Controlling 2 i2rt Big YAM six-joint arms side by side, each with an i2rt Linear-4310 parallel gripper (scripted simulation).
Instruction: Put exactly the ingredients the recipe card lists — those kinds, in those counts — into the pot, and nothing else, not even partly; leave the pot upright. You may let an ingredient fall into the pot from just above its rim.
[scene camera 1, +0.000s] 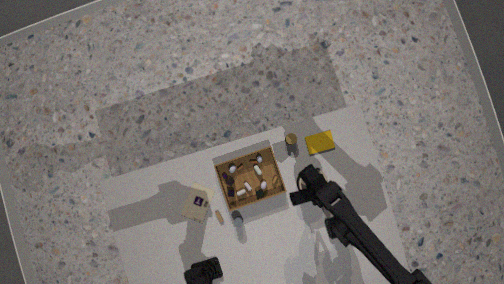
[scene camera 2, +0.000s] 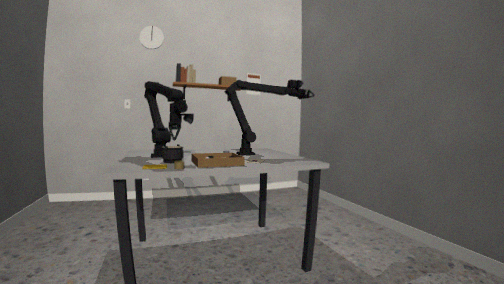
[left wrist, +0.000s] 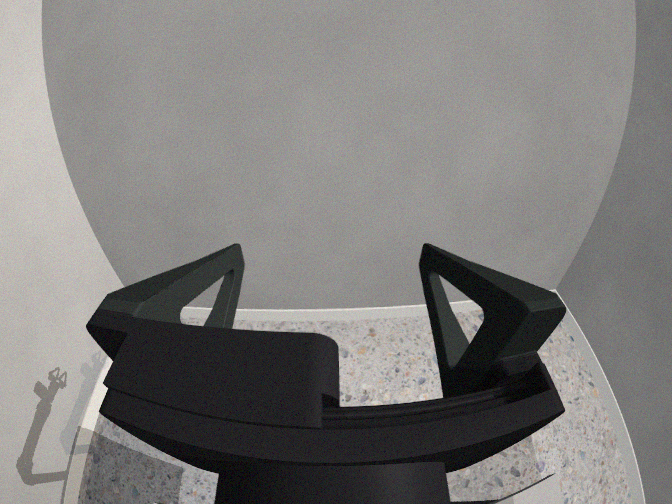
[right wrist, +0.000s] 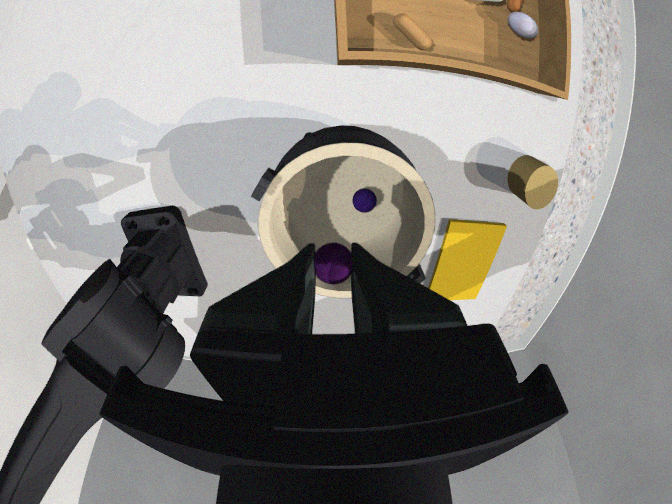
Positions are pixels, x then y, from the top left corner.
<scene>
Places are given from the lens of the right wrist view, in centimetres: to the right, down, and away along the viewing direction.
my right gripper (right wrist: 333, 253): 0, 0, 13
dark pot (right wrist: 315, 205): -2, -4, 22
yellow block (right wrist: 468, 249): 16, 0, 27
brass cylinder (right wrist: 534, 182): 19, -7, 19
The marked spots on the dark pot and the yellow block are 18 cm apart.
</scene>
